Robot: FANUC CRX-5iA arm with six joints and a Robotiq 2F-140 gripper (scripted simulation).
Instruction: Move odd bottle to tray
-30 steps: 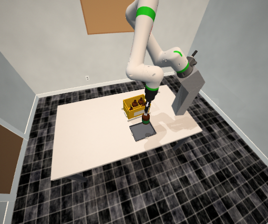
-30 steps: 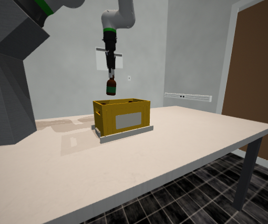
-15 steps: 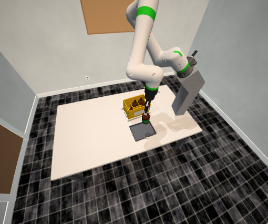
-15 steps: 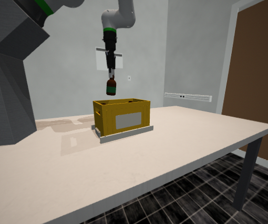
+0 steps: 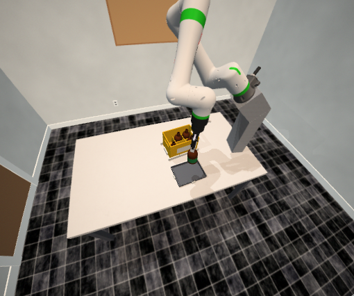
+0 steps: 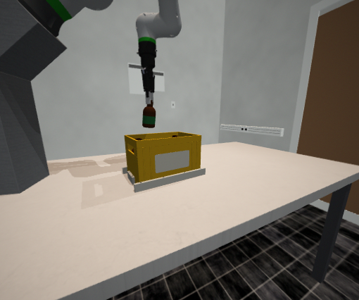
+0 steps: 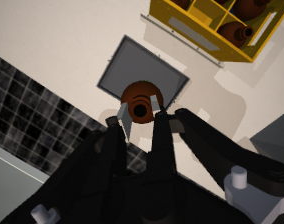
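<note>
Right now the brown bottle is 80 mm below my hand. Round my hand: crate (270 mm below, 250 mm to the right, 120 mm behind); dark grey tray (340 mm below, 10 mm to the left).
</note>
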